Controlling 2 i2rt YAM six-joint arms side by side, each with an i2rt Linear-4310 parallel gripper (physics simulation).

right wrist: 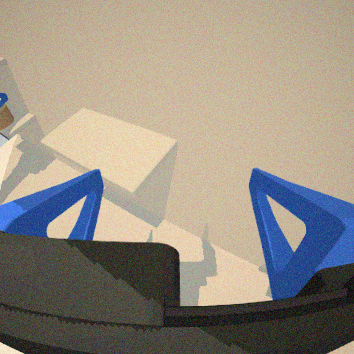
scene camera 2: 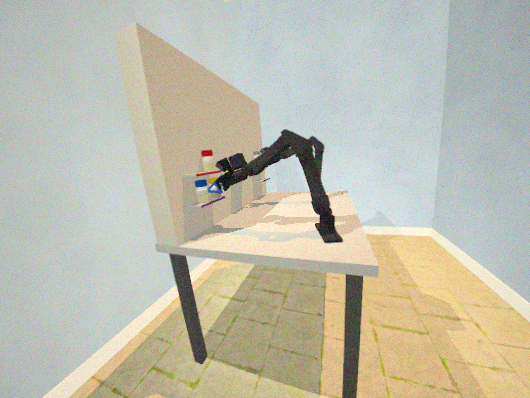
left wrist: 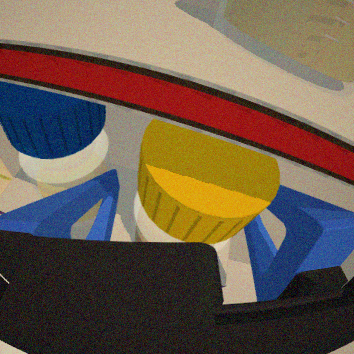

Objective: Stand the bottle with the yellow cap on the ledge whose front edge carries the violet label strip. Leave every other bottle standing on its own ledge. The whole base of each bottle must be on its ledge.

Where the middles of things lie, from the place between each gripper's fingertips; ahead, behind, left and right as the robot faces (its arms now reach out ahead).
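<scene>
Relative to my left hand: the red strip (left wrist: 158,94) is 80 mm above, 40 mm behind and 40 mm to the left of it; the block-like ledge (right wrist: 127,155) is 10 mm above, 40 mm behind and 360 mm to the right of it.
Relative to my right hand: the block-like ledge is 6 cm below, 5 cm ahead of and 12 cm to the left of it; the red strip is 1 cm above, 6 cm ahead of and 53 cm to the left of it.
</scene>
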